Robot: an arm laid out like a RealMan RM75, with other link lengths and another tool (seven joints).
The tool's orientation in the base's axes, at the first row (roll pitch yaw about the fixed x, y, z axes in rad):
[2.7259 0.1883 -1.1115]
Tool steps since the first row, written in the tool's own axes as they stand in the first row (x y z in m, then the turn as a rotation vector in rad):
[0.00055 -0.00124 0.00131 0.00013 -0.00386 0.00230]
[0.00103 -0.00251 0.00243 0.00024 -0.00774 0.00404]
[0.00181 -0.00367 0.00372 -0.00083 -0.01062 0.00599]
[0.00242 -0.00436 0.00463 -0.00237 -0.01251 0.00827]
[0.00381 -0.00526 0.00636 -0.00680 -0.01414 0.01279]
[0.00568 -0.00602 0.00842 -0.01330 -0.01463 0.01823]
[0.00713 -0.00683 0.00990 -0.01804 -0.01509 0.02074]
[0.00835 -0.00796 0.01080 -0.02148 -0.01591 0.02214]
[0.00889 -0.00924 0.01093 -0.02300 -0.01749 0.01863]
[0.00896 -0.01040 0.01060 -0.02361 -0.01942 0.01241]
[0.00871 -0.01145 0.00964 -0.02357 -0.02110 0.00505]
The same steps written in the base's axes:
[0.00064 0.00007 -0.00177 0.00209 0.00165 -0.00362]
[0.00136 0.00022 -0.00337 0.00442 0.00335 -0.00675]
[0.00205 0.00005 -0.00514 0.00537 0.00560 -0.00944]
[0.00246 -0.00019 -0.00634 0.00519 0.00780 -0.01195]
[0.00301 -0.00103 -0.00852 0.00256 0.01235 -0.01583]
[0.00352 -0.00237 -0.01102 -0.00227 0.01817 -0.01970]
[0.00414 -0.00330 -0.01294 -0.00507 0.02250 -0.02125]
[0.00517 -0.00386 -0.01443 -0.00654 0.02588 -0.02219]
[0.00635 -0.00373 -0.01515 -0.00442 0.02805 -0.01937]
[0.00744 -0.00324 -0.01533 -0.00044 0.02966 -0.01444]
[0.00858 -0.00250 -0.01484 0.00412 0.03061 -0.00850]

